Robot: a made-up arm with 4 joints.
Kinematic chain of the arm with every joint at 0, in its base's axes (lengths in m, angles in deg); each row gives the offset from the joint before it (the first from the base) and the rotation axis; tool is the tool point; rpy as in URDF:
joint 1: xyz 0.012 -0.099 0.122 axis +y
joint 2: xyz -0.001 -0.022 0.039 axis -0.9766 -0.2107 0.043
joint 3: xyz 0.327 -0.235 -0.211 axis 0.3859 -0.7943 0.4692
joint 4: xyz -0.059 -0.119 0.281 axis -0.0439 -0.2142 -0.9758
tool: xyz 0.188 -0.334 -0.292 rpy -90 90 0
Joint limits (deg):
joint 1: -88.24..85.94
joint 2: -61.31..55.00
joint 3: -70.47..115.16
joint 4: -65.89..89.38
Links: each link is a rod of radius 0.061 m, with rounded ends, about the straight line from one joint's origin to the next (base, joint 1, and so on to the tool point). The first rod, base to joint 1, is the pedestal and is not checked.
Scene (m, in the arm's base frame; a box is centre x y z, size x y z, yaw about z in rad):
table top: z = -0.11
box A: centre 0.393 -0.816 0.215 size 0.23 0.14 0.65 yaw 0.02
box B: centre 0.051 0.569 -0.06 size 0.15 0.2 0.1 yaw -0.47
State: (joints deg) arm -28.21 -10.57 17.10 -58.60
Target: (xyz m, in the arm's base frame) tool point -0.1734 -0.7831 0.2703
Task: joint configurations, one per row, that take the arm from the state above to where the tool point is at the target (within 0.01 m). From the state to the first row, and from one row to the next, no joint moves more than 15 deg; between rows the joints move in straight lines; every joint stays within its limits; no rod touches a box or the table.
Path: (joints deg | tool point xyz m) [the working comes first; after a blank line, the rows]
Joints at the target: -85.43 13.72 -34.43 43.78
Straight joint move there: touches box A.

1: -40.22 -5.53 10.96 -55.78 | 0.6435 -0.4801 0.3056
2: -52.22 -0.49 4.83 -52.97 | 0.5657 -0.5344 0.4465
3: -64.23 4.55 -1.31 -50.15 | 0.4470 -0.5868 0.5633
4: -76.23 9.59 -7.45 -47.34 | 0.2952 -0.6351 0.6429
5: -88.24 14.63 -13.58 -44.52 | 0.1217 -0.6773 0.6750
6: -87.77 14.48 -17.06 -29.81 | 0.0795 -0.7495 0.6355
7: -87.30 14.33 -20.53 -15.09 | 0.0311 -0.8051 0.5772
8: -86.83 14.18 -24.01 -0.37 | -0.0217 -0.8386 0.5052
9: -86.36 14.02 -27.48 14.34 | -0.0758 -0.8465 0.4258
10: -85.90 13.87 -30.96 29.06 | -0.1278 -0.8276 0.3453
11: -85.43 13.72 -34.43 43.78 | -0.1734 -0.7831 0.2703

